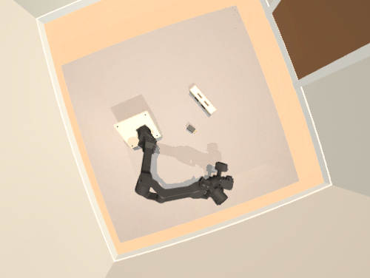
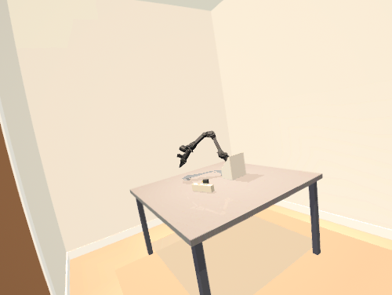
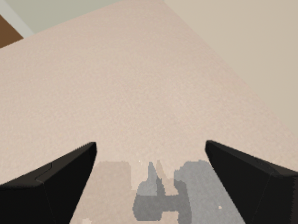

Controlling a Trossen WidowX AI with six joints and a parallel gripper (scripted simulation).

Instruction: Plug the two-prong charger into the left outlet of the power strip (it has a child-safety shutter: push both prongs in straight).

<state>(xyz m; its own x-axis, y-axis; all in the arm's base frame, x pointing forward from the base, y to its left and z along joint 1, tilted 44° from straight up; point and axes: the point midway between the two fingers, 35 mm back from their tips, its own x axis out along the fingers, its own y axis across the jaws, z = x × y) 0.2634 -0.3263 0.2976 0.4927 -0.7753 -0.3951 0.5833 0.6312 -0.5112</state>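
Right now my gripper tip is 30 mm past the dark charger, 320 mm to the right of it and 130 mm above it.
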